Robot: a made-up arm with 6 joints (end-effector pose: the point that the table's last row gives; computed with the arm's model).
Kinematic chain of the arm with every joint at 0, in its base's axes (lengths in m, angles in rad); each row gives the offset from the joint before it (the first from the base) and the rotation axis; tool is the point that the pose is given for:
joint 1: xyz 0 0 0.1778 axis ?
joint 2: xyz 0 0.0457 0 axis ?
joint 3: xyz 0 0 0.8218 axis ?
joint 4: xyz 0 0 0.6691 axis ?
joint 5: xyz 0 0 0 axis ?
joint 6: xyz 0 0 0.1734 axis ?
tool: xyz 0 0 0
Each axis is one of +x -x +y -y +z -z.
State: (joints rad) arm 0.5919 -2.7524 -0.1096 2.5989 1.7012 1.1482
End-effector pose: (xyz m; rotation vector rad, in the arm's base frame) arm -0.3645 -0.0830 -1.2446 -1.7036 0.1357 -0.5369
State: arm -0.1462 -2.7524 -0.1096 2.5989 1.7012 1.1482
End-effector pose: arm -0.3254 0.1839 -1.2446 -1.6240 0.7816 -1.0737
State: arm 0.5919 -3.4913 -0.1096 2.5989 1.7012 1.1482
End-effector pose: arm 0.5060 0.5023 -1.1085 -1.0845 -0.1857 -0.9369
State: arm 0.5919 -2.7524 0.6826 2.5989 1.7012 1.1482
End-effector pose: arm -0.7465 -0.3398 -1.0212 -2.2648 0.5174 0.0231
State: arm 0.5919 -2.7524 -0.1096 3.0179 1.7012 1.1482
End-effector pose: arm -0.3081 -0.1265 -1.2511 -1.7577 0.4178 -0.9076
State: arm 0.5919 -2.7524 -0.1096 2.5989 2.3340 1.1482
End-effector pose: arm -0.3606 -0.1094 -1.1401 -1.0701 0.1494 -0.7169
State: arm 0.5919 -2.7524 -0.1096 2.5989 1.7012 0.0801
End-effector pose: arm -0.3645 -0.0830 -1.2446 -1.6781 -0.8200 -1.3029
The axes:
joint 1: +z
joint 2: +y
joint 3: +y
joint 4: +z
joint 5: +y
joint 6: +z

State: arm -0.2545 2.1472 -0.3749 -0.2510 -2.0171 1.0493
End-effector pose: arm 1.2809 -0.2459 -0.2406 -0.3482 -0.0504 0.8670
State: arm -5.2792 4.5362 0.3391 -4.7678 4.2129 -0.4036
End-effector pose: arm -0.6560 -1.2286 0.1205 -1.6754 1.0610 -1.5460
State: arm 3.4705 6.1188 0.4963 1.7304 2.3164 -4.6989
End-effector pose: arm 0.0307 -0.1707 1.5165 2.2670 0.3761 0.6389
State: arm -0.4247 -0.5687 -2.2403 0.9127 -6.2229 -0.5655
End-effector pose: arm -0.6371 0.3473 0.0763 -1.0542 -2.5648 -0.0864
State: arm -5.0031 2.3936 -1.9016 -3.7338 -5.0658 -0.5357
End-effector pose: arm 0.0941 0.7906 0.2818 1.1004 0.3800 -2.5981
